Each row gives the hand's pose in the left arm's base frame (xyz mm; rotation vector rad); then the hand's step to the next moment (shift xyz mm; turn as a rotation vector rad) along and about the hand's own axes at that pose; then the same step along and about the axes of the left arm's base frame.
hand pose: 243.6 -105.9 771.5 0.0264 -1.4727 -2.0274
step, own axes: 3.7 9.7 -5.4 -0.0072 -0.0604 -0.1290
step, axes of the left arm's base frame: 3.5 -8.2 7.6 0.0244 -0.0954 -0.1032
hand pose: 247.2 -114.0 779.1 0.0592 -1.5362 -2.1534
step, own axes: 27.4 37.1 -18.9 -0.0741 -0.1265 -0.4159
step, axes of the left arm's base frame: -4.8 -37.0 33.1 0.1483 -0.3034 -0.2836
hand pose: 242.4 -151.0 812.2 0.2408 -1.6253 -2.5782
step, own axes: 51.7 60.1 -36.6 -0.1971 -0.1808 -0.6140
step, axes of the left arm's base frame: -45.1 -66.5 34.2 0.3051 -0.4369 -0.4057
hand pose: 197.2 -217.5 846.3 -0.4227 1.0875 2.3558
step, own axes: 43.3 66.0 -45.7 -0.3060 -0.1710 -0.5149
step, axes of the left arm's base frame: -69.8 -58.0 -8.7 0.3827 -0.4000 -0.2856
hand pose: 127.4 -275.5 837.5 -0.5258 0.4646 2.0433
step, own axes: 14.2 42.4 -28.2 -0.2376 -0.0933 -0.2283
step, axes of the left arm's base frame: -38.3 -25.1 -26.4 0.2321 -0.2407 -0.0739
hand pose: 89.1 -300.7 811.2 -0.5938 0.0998 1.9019
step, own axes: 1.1 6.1 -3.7 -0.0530 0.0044 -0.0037
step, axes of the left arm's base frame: -4.4 -2.8 -5.0 0.0126 -0.0480 0.0195
